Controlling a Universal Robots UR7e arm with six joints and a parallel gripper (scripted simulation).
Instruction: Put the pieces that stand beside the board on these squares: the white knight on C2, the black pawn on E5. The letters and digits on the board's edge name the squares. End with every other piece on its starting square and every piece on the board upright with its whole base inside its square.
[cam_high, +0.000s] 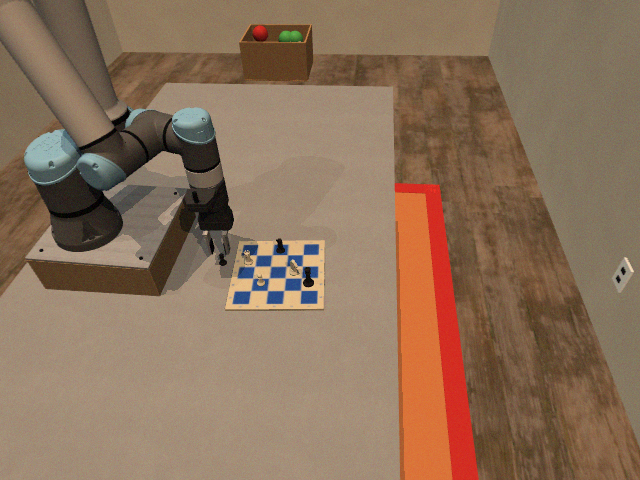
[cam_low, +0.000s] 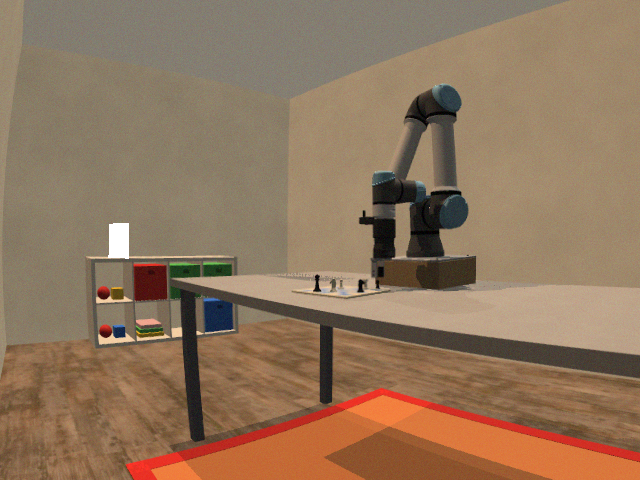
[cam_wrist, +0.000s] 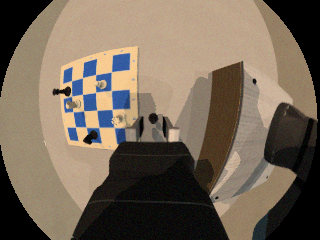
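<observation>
The black pawn lies 40 mm below my hand. Round my hand: white knight: 180 mm ahead, 40 mm below; white pawn: 120 mm ahead, 50 mm to the right, 40 mm below; chessboard: 140 mm ahead, 50 mm below, 10 mm to the right.
</observation>
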